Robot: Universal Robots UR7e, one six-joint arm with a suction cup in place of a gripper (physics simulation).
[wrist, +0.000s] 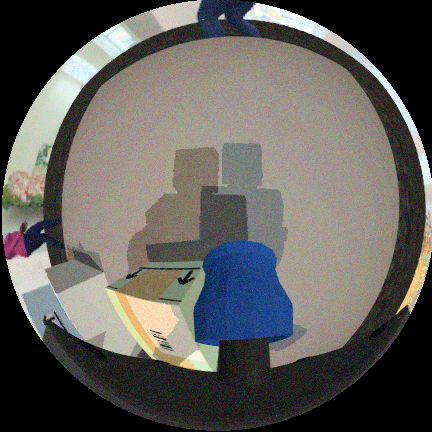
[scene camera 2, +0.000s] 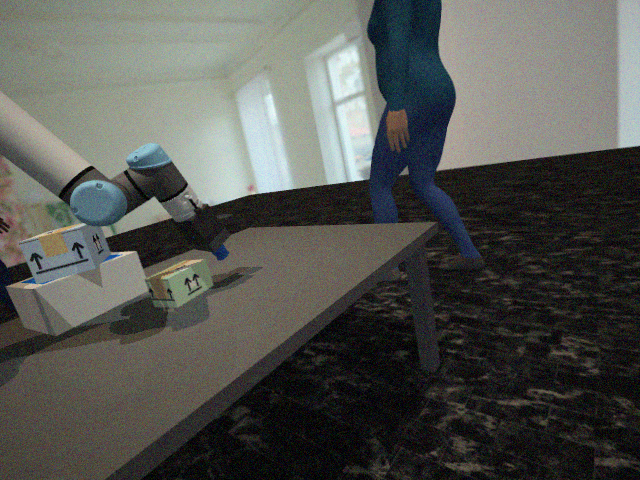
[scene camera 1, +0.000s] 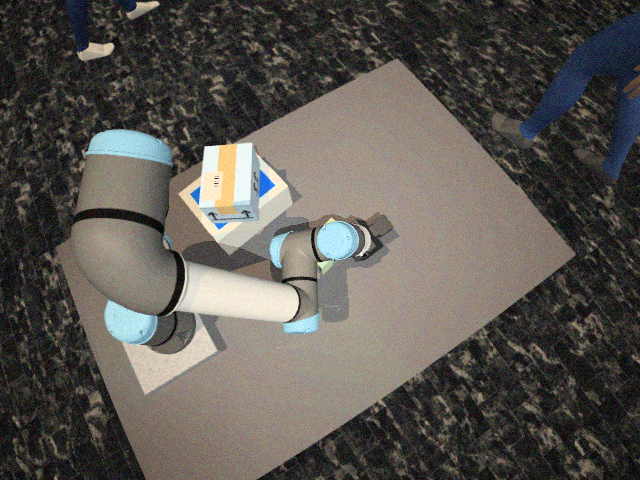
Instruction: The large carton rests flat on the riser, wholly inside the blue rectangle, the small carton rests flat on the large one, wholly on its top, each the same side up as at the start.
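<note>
The large carton (scene camera 1: pixel 235 180) (scene camera 2: pixel 64 258) (wrist: pixel 45 305), pale blue with orange tape, rests flat and upright on the cream riser (scene camera 1: pixel 248 232) (scene camera 2: pixel 103 297) (wrist: pixel 80 312). Blue rectangle (scene camera 1: pixel 269 180) (scene camera 2: pixel 112 256) shows around it; its far edge is hidden. The small carton (scene camera 1: pixel 324 267) (scene camera 2: pixel 180 289) (wrist: pixel 152 320), light green with orange tape, stands upright on the table beside the riser, mostly hidden under the wrist in scene camera 1. My blue suction cup (scene camera 2: pixel 221 252) (wrist: pixel 245 295) is open, holds nothing, and hangs above the table just beyond the small carton, apart from it.
The grey-brown table (scene camera 1: pixel 413 170) (scene camera 2: pixel 289 289) (wrist: pixel 320 125) carries the arm's pale base plate (scene camera 1: pixel 155 372). The forearm (scene camera 1: pixel 237 291) reaches across the table near the riser. A person in blue trousers (scene camera 1: pixel 563 77) (scene camera 2: pixel 387 170) (wrist: pixel 212 20) stands beyond the table edge.
</note>
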